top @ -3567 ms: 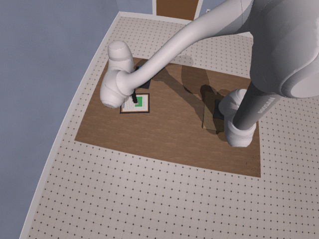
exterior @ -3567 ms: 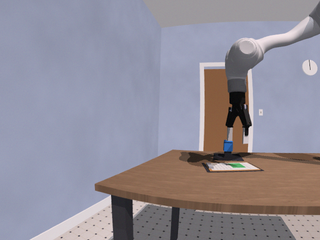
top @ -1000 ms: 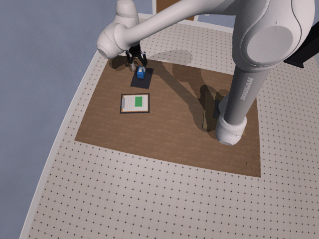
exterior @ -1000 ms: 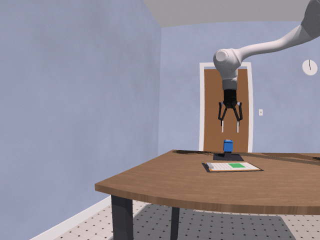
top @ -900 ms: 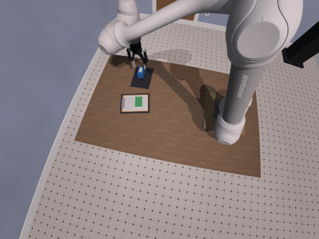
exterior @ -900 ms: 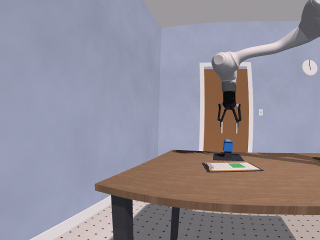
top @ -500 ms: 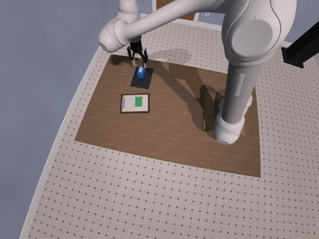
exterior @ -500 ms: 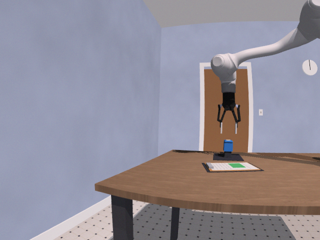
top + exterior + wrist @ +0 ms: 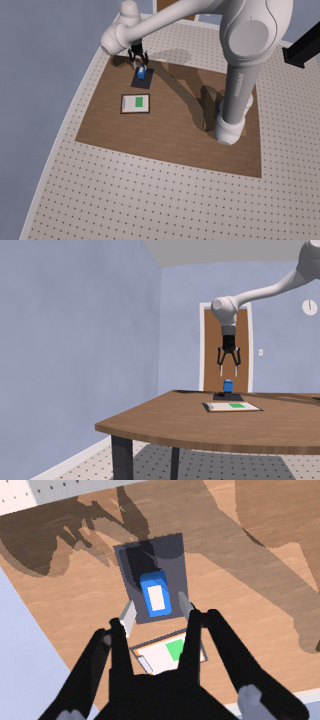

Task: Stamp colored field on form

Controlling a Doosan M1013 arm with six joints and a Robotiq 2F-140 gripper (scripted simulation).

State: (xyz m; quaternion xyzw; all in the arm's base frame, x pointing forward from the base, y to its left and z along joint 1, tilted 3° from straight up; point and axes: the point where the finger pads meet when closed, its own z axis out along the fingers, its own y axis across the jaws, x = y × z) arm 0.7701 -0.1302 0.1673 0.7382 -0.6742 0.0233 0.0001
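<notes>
Right now my hand is 100 mm above the blue stamp. The rest, counted from my hand: dark mat 150 mm below; then clipboard form 270 mm to the left, 150 mm below, 10 mm behind.
</notes>
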